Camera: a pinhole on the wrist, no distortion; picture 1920 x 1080 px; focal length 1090.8 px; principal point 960.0 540.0 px. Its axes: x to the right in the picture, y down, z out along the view. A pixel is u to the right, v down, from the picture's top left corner.
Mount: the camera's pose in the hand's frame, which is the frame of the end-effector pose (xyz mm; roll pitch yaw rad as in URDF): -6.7 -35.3 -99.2 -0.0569 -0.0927 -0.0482
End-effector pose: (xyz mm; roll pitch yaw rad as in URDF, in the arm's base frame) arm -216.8 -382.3 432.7 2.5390 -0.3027 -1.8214
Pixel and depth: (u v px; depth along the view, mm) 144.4 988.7 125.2
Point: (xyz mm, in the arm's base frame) -220.8 -273.1 404.9
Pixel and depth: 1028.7 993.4 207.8
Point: -325.8 -362.1 382.9
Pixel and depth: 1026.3 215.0 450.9
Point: -321.4 -444.9 64.9
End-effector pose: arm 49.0 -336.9 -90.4 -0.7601 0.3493 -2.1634
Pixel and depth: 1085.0 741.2 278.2
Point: 147.3 -450.4 9.1
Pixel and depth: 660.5 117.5 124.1
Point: 33.5 -293.1 -7.8
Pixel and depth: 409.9 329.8 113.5
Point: 57.7 -274.2 -27.5
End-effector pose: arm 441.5 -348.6 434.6 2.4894 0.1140 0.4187
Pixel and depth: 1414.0 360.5 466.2
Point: 596.7 -455.8 57.6
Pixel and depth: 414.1 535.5 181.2
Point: 342.7 -422.8 377.7
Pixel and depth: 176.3 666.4 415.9
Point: 201.1 -689.9 280.7
